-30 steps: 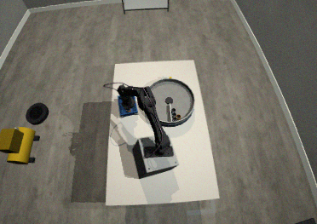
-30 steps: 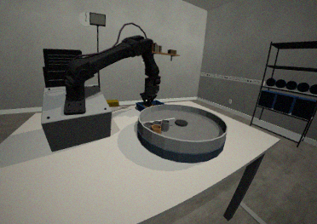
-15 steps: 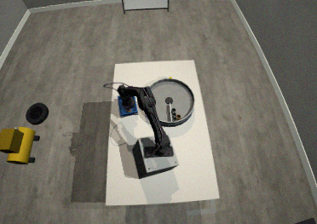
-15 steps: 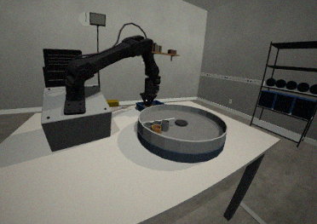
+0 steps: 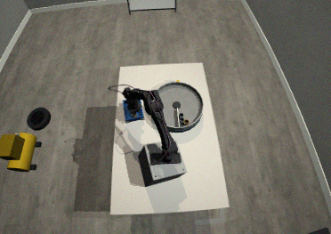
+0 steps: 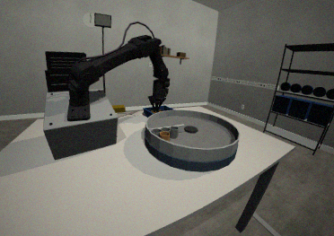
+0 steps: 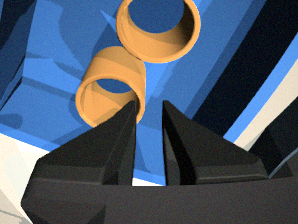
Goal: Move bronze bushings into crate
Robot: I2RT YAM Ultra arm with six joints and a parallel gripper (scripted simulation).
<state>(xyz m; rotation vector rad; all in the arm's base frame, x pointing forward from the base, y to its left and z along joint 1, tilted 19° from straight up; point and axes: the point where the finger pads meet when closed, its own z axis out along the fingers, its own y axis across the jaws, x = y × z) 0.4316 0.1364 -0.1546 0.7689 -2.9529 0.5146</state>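
Right now my hand is 40 mm short of the blue crate, 30 mm above it and 20 mm to the right of it. The rest, counted from my hand: turntable 330 mm to the right, 20 mm ahead.
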